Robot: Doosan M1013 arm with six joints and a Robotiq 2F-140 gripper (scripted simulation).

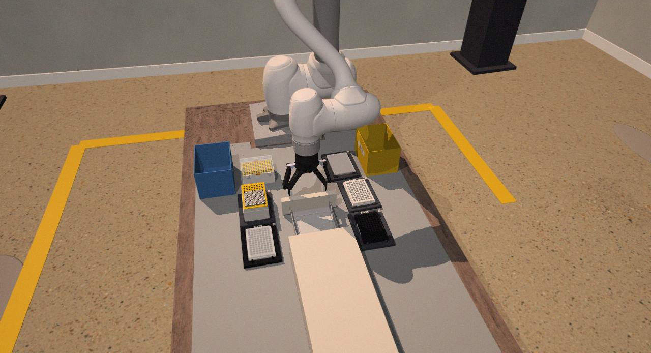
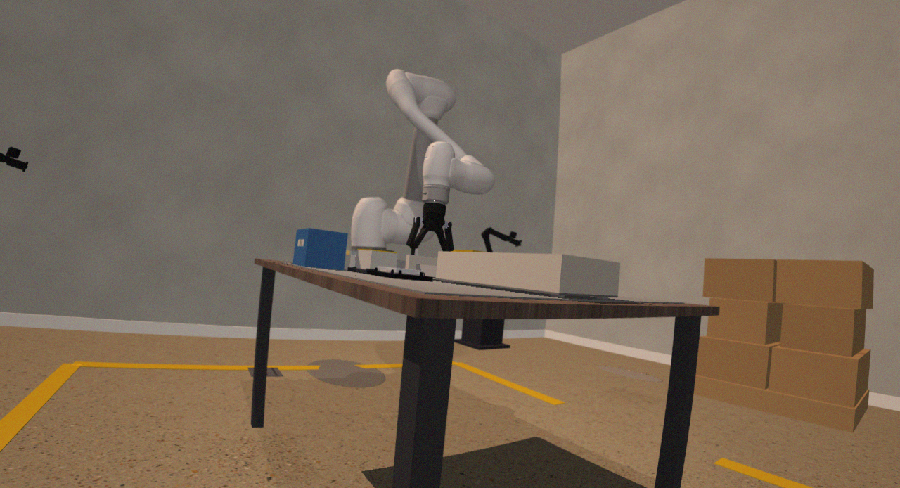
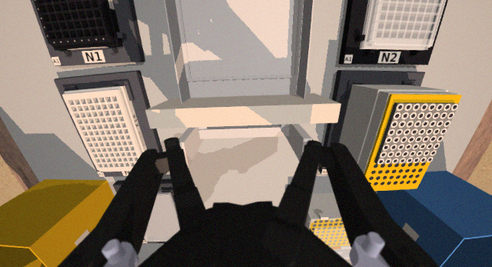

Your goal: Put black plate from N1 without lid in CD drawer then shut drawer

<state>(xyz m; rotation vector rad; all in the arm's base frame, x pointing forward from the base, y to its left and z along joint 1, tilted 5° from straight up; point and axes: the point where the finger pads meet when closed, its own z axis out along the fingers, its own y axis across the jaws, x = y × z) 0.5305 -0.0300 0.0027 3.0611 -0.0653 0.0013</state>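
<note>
Now: hand 180 mm to the right of the black plate, 180 mm short of it and 30 mm above it. The rest, counted from my hand: yellow tip rack: 190 mm to the right, 30 mm behind, 10 mm above; then grey lid: 180 mm to the left, 180 mm behind, 30 mm below; then drawer: 140 mm ahead, 20 mm below, 10 mm to the right.
</note>
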